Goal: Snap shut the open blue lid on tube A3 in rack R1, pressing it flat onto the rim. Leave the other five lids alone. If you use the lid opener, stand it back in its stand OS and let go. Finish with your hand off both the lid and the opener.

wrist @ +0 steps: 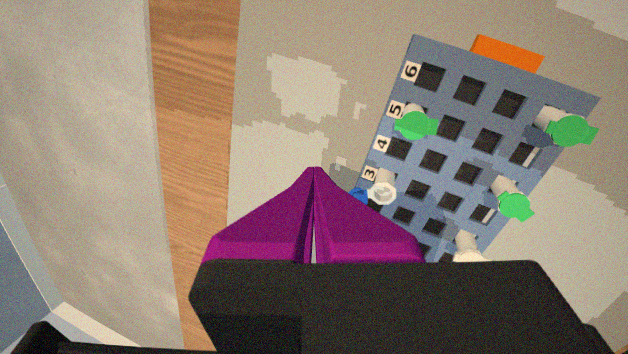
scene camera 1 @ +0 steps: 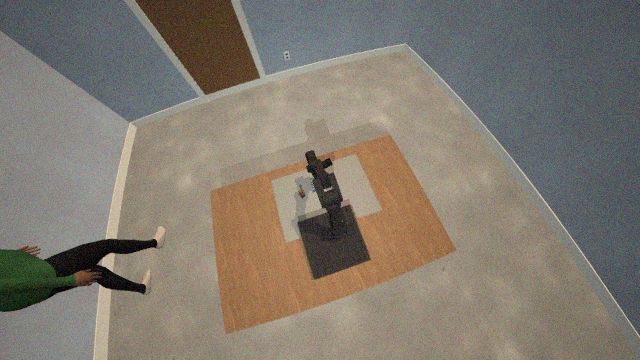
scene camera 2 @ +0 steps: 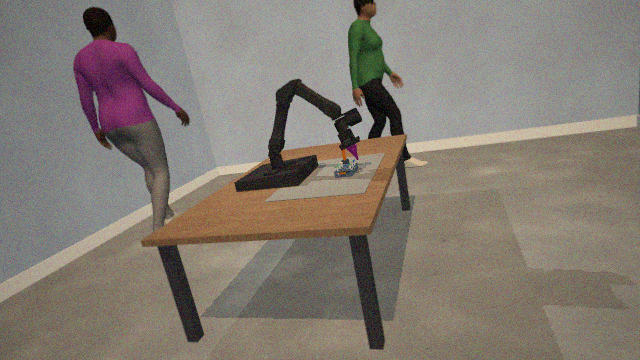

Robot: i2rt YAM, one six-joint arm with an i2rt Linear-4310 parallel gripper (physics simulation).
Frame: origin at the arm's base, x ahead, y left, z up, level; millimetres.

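Seen in the pictures: gripper, fingertip midpoint: (wrist: 314, 177) (scene camera 2: 357, 159); arm's base, link origin: (scene camera 1: 338, 233) (scene camera 2: 278, 169).
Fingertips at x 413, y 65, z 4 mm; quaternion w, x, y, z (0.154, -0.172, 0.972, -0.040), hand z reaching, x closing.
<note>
Offsets run from my fingertips to a thing's top centre. "pt": to the spot under its first point. Level surfaces: height alone.
My gripper (wrist: 314, 177) (scene camera 2: 356, 158) is shut and empty, its purple fingertips together at the number 3 side of the blue rack R1 {0 mm up, 59 mm back, 19 mm right} (wrist: 532, 91) (scene camera 2: 354, 171). In the wrist view tube A3 {pt 19 mm down, 36 mm back, 1 mm left} (wrist: 383, 193) stands by the label 3 with its mouth uncovered. Its open blue lid {1 mm down, 25 mm back, 4 mm left} (wrist: 358, 195) sticks out on the side toward my fingers and is partly hidden by the right finger. I cannot tell whether the fingers touch it. The orange lid opener {25 mm up, 122 mm back, 123 mm left} (scene camera 2: 344, 155) (scene camera 1: 301, 192) stands upright near the rack; its stand is hard to make out.
Three green lids (wrist: 416, 125) (wrist: 572, 131) (wrist: 515, 205) and a whitish lid {12 mm down, 95 mm back, 10 mm left} (wrist: 470, 256) are on other tubes. An orange block {pt 37 mm down, 54 mm back, 82 mm right} (wrist: 507, 53) is at the rack's far end. The arm's black base (scene camera 2: 275, 175) (scene camera 1: 332, 255) is on the wooden table {63 mm down} (scene camera 2: 260, 217). Two people stand beyond the table.
</note>
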